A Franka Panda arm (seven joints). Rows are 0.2 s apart.
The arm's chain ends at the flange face. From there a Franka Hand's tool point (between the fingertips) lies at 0.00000 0.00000 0.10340 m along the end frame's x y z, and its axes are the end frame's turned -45 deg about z.
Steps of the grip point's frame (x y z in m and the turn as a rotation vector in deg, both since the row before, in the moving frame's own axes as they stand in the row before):
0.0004 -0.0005 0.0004 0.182 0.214 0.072
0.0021 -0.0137 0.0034 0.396 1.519 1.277
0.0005 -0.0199 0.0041 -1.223 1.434 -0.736
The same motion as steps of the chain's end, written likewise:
-0.0001 -0.0001 0.0004 0.280 0.023 0.072
-0.0097 -0.0087 0.0034 1.354 0.794 1.277
-0.0171 -0.0141 0.0042 0.149 1.879 -0.736

